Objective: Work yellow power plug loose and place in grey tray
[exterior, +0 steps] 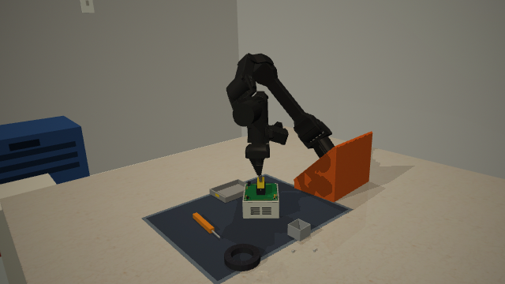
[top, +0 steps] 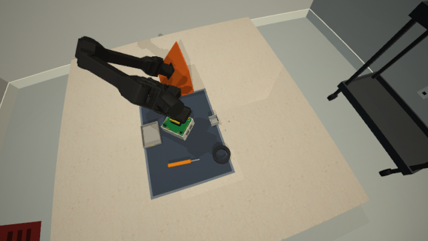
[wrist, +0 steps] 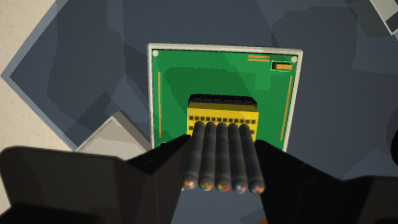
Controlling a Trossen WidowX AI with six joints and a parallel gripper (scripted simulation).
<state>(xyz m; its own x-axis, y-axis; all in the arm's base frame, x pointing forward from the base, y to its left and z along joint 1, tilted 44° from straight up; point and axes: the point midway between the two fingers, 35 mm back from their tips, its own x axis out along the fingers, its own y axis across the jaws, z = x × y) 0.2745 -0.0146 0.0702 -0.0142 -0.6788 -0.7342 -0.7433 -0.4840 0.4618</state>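
Now: gripper tip 2 cm above the yellow power plug. Round my gripper tip: dark mat 5 cm ahead, 11 cm below.
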